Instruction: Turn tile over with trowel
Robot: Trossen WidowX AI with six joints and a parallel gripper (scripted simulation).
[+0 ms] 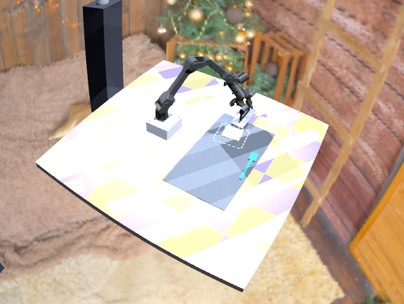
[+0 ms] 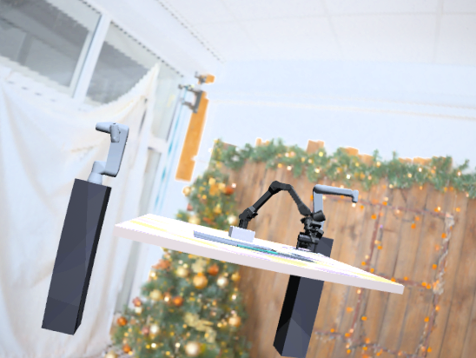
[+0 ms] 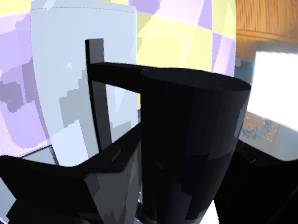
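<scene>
Now: the plastering float 3 cm behind my gripper tip and 1 cm below it. Round my gripper tip: grey mat: 34 cm to the right, 10 cm below, 1 cm behind; then white tile: 16 cm to the right, 8 cm below, 4 cm behind; then teal trowel: 33 cm to the right, 13 cm ahead, 8 cm below.
</scene>
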